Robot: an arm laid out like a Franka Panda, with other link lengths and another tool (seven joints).
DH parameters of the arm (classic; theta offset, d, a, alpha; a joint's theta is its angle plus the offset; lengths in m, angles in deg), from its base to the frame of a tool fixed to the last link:
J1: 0 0.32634 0 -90
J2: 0 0 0 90
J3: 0 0.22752 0.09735 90
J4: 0 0 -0.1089 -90
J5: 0 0.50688 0 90
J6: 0 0 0.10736 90
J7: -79 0.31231 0.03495 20.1
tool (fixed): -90 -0.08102 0 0
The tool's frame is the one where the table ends.
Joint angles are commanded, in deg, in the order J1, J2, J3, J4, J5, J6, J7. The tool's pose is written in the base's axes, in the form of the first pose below.
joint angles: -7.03, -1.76, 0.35, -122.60, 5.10, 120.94, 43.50
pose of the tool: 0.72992, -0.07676, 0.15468; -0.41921, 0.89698, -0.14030; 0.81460, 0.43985, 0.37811; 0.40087, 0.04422, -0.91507
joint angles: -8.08, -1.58, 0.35, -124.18, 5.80, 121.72, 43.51
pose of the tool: 0.72001, -0.08781, 0.13690; -0.39146, 0.90875, -0.14470; 0.82032, 0.41588, 0.39258; 0.41694, 0.03498, -0.90826
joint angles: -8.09, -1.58, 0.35, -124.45, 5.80, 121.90, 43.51
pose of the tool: 0.71875, -0.08785, 0.13437; -0.39043, 0.90898, -0.14597; 0.82047, 0.41548, 0.39269; 0.41760, 0.03355, -0.90801
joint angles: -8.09, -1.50, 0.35, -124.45, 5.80, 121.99, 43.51
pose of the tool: 0.71885, -0.08790, 0.13359; -0.39039, 0.90903, -0.14578; 0.82057, 0.41536, 0.39262; 0.41745, 0.03365, -0.90807
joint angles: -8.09, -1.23, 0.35, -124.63, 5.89, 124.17, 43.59
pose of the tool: 0.72541, -0.08967, 0.13390; -0.39796, 0.90994, -0.11676; 0.82469, 0.41059, 0.38897; 0.40188, 0.05851, -0.91382
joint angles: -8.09, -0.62, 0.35, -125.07, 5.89, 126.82, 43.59
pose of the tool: 0.73055, -0.09161, 0.12845; -0.40537, 0.90967, -0.09042; 0.82875, 0.40745, 0.38362; 0.38580, 0.08057, -0.91906
